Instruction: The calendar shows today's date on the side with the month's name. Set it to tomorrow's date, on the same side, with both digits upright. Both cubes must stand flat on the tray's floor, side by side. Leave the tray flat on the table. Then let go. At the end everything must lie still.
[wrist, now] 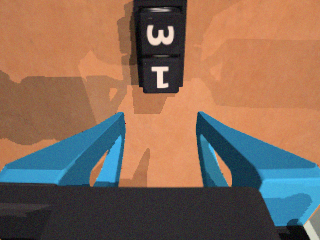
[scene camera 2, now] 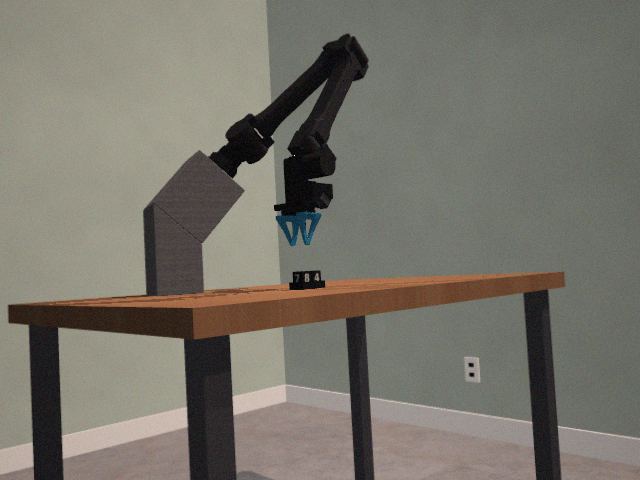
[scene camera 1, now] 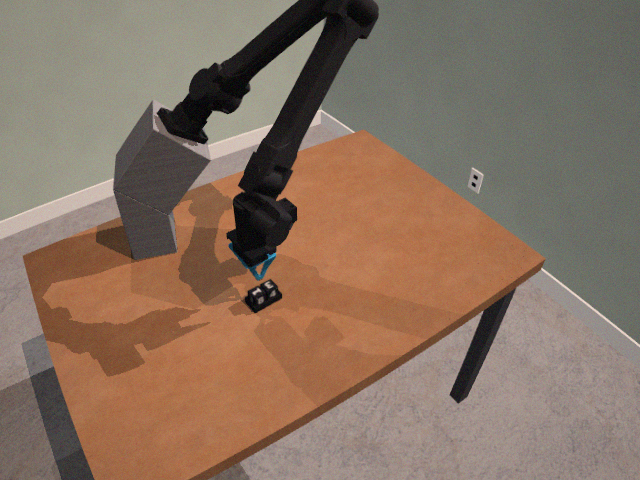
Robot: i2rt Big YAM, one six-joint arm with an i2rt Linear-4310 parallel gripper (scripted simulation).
Path:
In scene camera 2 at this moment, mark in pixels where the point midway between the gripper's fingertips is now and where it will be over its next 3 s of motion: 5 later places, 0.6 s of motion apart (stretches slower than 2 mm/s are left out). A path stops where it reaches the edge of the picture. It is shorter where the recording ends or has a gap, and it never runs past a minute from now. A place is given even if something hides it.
My gripper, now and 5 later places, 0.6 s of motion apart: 299, 245; 299, 248; 299, 257; 300, 265; 301, 267; 301, 274

